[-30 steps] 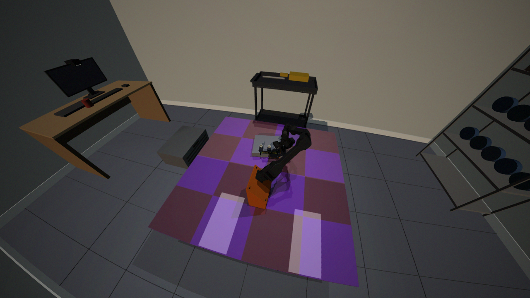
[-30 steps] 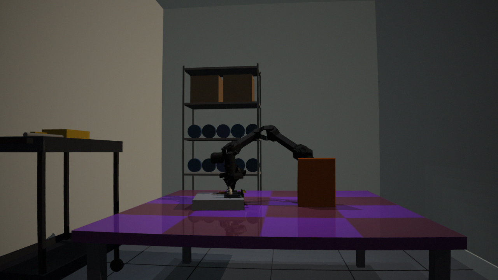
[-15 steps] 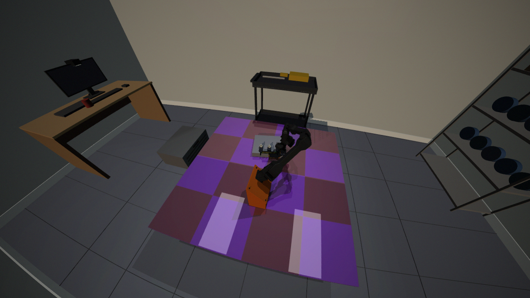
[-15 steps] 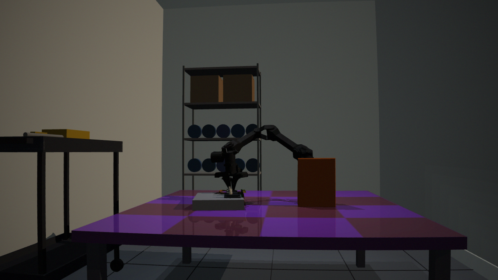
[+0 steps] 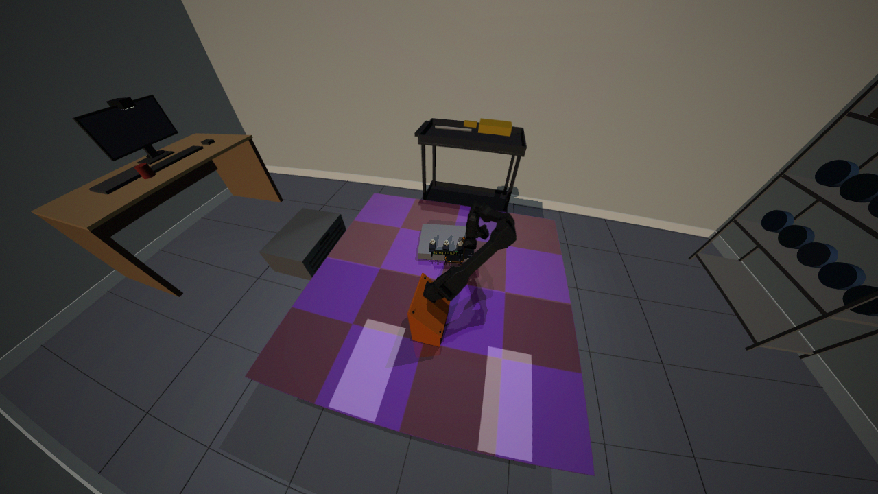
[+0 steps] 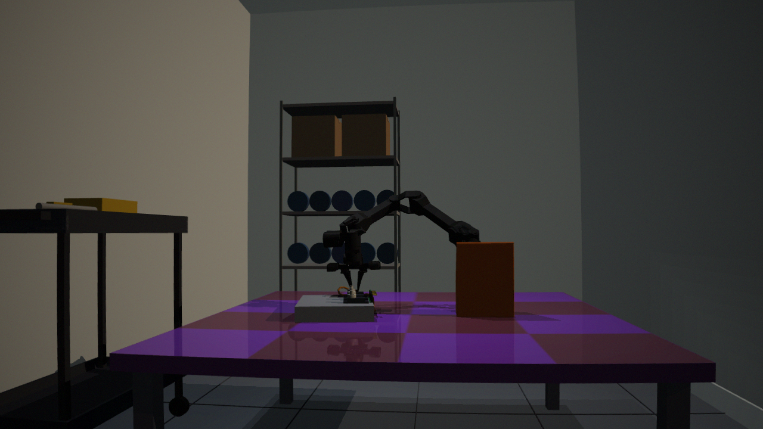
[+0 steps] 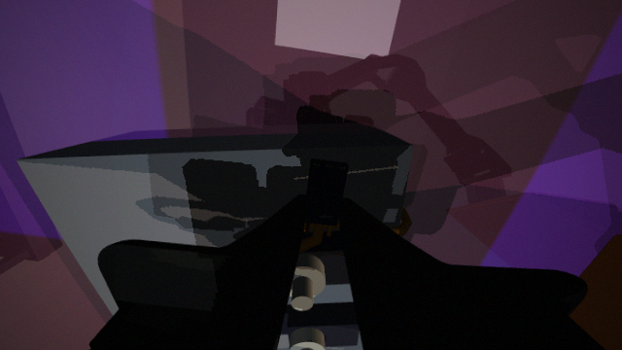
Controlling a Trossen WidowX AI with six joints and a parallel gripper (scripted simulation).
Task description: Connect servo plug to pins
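My gripper tip is 60 mm to the right of the green band, 60 mm past it and 10 mm below it.
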